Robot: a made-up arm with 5 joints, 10 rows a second.
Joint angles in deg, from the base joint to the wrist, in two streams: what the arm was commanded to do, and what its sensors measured. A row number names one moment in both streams.
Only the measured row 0 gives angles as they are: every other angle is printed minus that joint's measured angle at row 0.
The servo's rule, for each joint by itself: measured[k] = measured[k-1] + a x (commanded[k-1-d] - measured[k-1]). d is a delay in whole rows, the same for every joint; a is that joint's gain. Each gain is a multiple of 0.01, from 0.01 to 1. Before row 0 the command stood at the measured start. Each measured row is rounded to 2 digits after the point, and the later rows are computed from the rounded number. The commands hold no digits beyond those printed.
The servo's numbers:
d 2
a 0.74 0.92 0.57 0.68 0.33
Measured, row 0: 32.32 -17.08 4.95 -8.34 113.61
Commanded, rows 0 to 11: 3.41 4.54 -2.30 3.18 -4.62; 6.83 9.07 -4.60 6.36 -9.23; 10.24 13.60 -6.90 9.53 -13.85; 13.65 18.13 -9.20 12.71 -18.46; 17.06 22.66 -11.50 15.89 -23.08; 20.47 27.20 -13.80 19.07 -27.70; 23.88 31.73 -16.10 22.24 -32.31; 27.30 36.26 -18.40 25.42 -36.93; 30.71 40.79 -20.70 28.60 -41.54; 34.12 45.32 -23.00 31.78 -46.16; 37.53 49.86 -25.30 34.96 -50.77; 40.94 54.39 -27.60 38.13 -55.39
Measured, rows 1 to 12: 0.00 0.00 0.00 0.00 0.00; 0.00 0.00 0.00 0.00 0.00; 2.52 4.18 -1.31 2.16 -1.52; 5.71 8.68 -3.19 5.02 -4.06; 9.06 13.21 -5.30 8.09 -7.29; 12.46 17.74 -7.52 11.23 -10.98; 15.86 22.27 -9.79 14.40 -14.97; 19.27 26.81 -12.08 17.58 -19.17; 22.68 31.34 -14.37 20.75 -23.51; 26.10 35.87 -16.67 23.93 -27.94; 29.51 40.40 -18.97 27.11 -32.43; 32.92 44.93 -21.27 30.29 -36.96
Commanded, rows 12 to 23: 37.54 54.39 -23.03 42.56 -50.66; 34.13 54.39 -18.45 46.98 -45.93; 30.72 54.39 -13.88 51.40 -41.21; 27.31 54.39 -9.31 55.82 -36.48; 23.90 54.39 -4.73 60.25 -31.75; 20.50 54.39 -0.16 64.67 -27.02; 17.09 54.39 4.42 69.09 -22.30; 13.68 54.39 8.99 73.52 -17.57; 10.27 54.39 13.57 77.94 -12.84; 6.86 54.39 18.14 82.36 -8.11; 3.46 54.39 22.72 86.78 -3.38; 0.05 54.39 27.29 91.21 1.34
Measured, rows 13 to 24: 36.33 49.47 -23.57 33.47 -41.52; 39.74 54.00 -25.87 36.64 -46.10; 38.11 54.36 -24.25 40.67 -47.60; 35.16 54.39 -20.94 44.96 -47.05; 31.87 54.39 -16.92 49.34 -45.12; 28.50 54.39 -12.58 53.75 -42.27; 25.10 54.39 -8.11 58.17 -38.80; 21.70 54.39 -3.58 62.59 -34.91; 18.29 54.39 0.98 67.01 -30.75; 14.88 54.39 5.55 71.44 -26.40; 11.47 54.39 10.12 75.86 -21.93; 8.06 54.39 14.69 80.28 -17.37
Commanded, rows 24 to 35: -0.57 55.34 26.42 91.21 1.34; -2.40 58.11 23.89 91.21 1.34; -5.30 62.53 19.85 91.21 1.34; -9.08 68.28 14.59 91.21 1.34; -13.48 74.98 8.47 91.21 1.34; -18.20 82.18 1.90 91.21 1.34; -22.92 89.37 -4.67 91.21 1.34; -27.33 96.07 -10.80 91.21 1.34; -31.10 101.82 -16.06 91.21 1.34; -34.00 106.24 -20.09 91.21 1.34; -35.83 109.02 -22.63 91.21 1.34; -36.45 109.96 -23.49 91.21 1.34
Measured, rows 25 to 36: 4.66 54.39 19.27 84.70 -12.75; 1.25 54.39 23.84 89.13 -8.10; -0.10 55.26 25.31 90.54 -4.98; -1.80 57.88 24.50 91.00 -2.89; -4.39 62.16 21.85 91.14 -1.49; -7.86 67.79 17.71 91.19 -0.56; -12.02 74.40 12.44 91.20 0.07; -16.59 81.56 6.43 91.21 0.49; -21.27 88.75 0.10 91.21 0.77; -25.75 95.48 -6.11 91.21 0.96; -29.71 101.31 -11.78 91.21 1.09; -32.88 105.85 -16.52 91.21 1.17
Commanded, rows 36 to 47: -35.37 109.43 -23.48 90.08 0.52; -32.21 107.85 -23.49 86.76 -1.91; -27.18 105.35 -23.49 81.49 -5.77; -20.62 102.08 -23.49 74.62 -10.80; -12.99 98.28 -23.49 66.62 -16.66; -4.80 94.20 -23.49 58.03 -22.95; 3.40 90.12 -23.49 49.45 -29.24; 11.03 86.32 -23.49 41.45 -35.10; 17.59 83.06 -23.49 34.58 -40.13; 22.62 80.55 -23.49 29.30 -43.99; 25.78 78.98 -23.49 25.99 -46.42; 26.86 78.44 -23.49 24.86 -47.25
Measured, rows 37 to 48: -35.06 108.77 -20.00 91.21 1.23; -36.09 109.86 -21.99 91.21 1.27; -35.56 109.46 -22.84 90.44 1.02; -33.08 107.98 -23.21 87.94 0.05; -28.71 105.56 -23.37 83.55 -1.87; -22.72 102.36 -23.44 77.48 -4.82; -15.52 98.61 -23.47 70.10 -8.73; -7.59 94.55 -23.48 61.89 -13.42; 0.54 90.47 -23.49 53.43 -18.64; 8.30 86.65 -23.49 45.28 -24.07; 15.17 83.35 -23.49 38.00 -29.37; 20.68 80.77 -23.49 32.08 -34.19
